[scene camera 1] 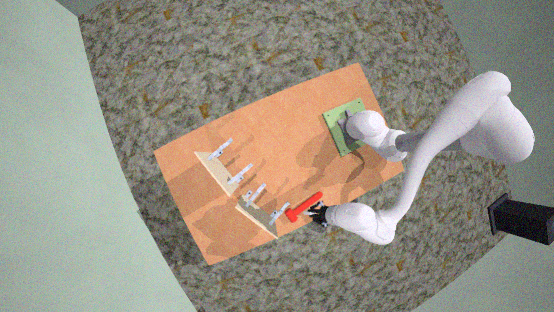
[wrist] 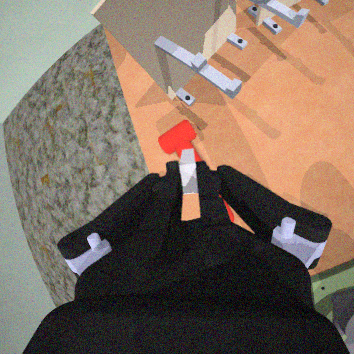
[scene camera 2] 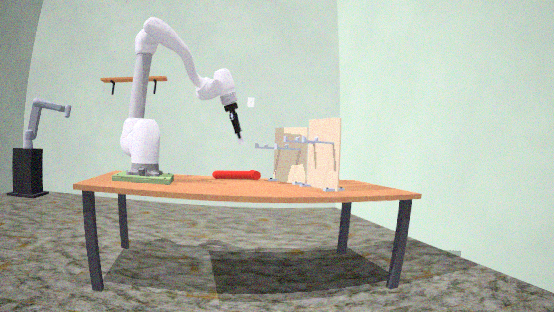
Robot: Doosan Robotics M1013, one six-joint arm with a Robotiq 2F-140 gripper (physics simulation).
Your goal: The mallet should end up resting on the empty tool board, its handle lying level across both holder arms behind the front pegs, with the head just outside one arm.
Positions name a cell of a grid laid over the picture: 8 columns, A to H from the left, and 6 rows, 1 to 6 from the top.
Labels:
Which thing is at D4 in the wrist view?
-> My gripper.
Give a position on a tan tool board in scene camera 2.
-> At E3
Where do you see a tan tool board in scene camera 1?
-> D4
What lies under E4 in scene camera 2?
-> A tan tool board.

